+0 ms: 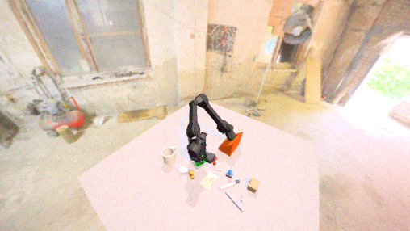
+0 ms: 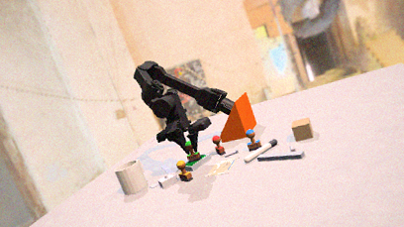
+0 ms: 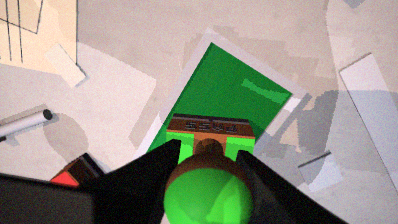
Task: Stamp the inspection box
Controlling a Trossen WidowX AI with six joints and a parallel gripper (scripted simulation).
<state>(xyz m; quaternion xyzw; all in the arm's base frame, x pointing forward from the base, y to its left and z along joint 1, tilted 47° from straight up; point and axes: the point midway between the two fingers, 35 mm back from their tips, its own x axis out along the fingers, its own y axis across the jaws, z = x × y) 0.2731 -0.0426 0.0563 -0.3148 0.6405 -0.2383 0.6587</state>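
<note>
The green stamp lies right at my gripper tip. The rest, counted from my gripper tip: yellow-knobbed stamp (11 cm ahead, 2 cm to the left, 2 cm below); green ink pad (4 cm below); red-knobbed stamp (7 cm to the left, 6 cm behind, 2 cm below).
</note>
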